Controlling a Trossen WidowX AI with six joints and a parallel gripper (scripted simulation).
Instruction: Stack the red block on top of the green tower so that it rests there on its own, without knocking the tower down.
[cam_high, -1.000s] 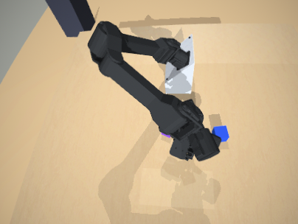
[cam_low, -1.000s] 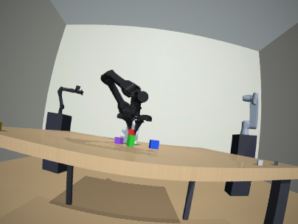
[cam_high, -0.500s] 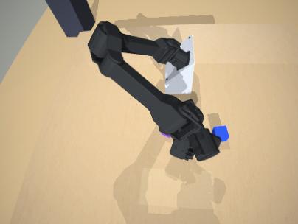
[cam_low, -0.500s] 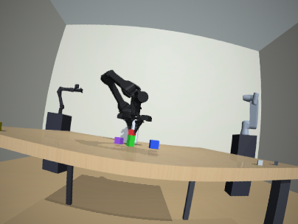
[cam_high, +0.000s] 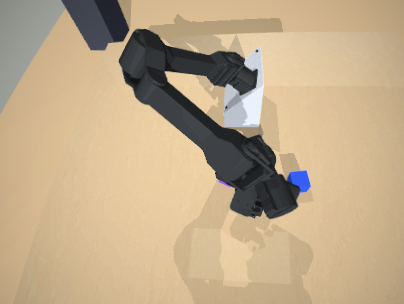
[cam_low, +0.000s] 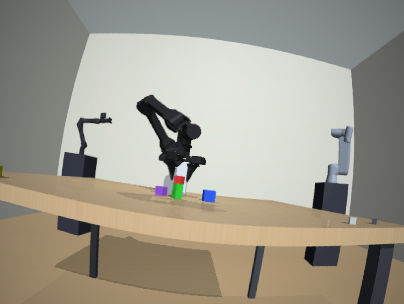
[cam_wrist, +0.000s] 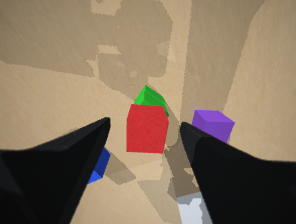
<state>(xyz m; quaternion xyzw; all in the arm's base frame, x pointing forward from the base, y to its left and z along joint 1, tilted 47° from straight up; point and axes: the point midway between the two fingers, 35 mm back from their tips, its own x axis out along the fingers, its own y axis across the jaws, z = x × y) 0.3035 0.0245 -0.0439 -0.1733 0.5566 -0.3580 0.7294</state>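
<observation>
Right now the red block is 10 mm above my gripper tip. Round my gripper tip: purple block (60 mm behind, 80 mm to the right, 50 mm below); blue block (70 mm behind, 120 mm to the left, 50 mm below).
</observation>
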